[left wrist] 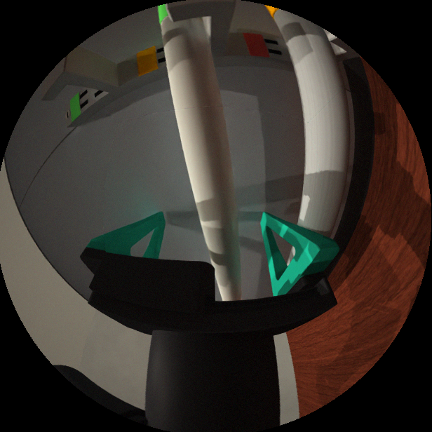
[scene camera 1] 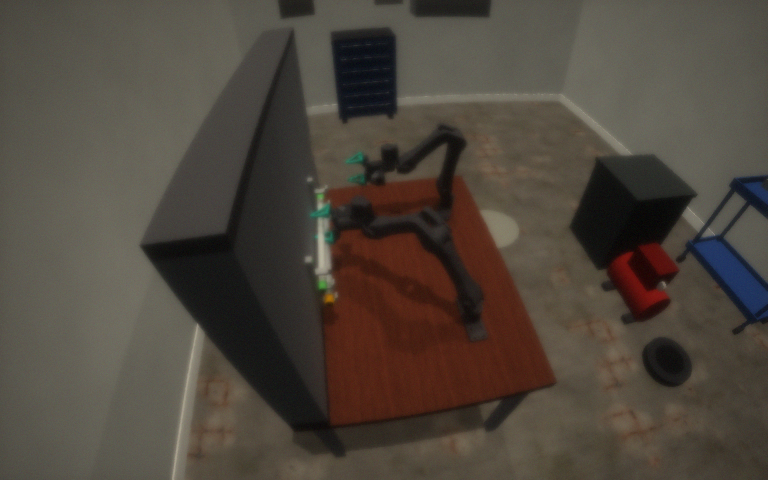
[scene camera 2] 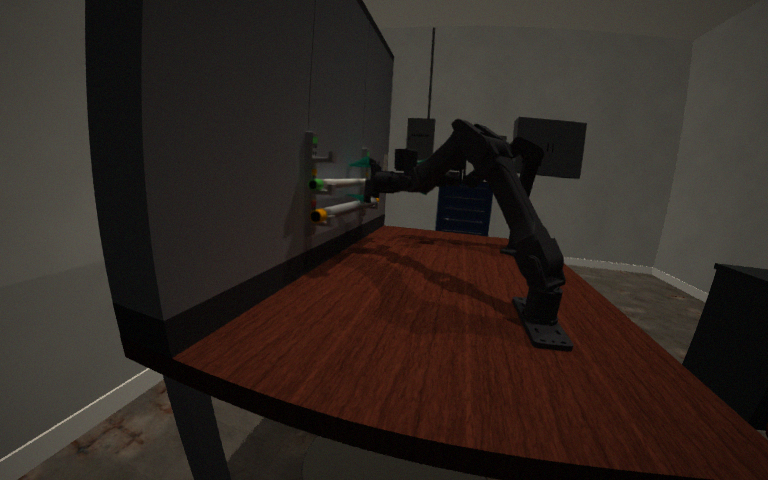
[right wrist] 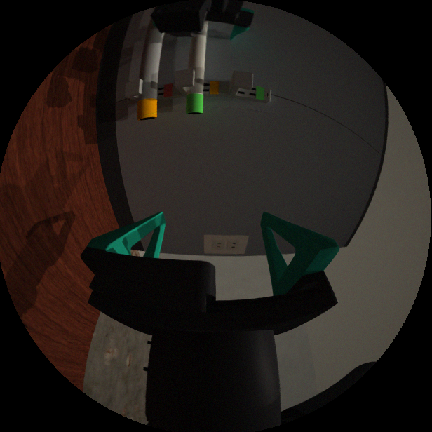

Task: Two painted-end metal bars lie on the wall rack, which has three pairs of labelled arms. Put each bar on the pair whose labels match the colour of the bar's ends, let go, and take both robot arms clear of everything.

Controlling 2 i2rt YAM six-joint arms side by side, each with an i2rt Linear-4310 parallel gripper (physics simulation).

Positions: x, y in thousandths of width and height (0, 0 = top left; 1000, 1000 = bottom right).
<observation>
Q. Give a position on a tall wall panel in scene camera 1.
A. At 334, 632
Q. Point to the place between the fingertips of my right gripper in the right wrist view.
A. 492, 503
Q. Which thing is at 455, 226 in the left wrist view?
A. A green-ended bar.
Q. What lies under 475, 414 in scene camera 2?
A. My left gripper.
</observation>
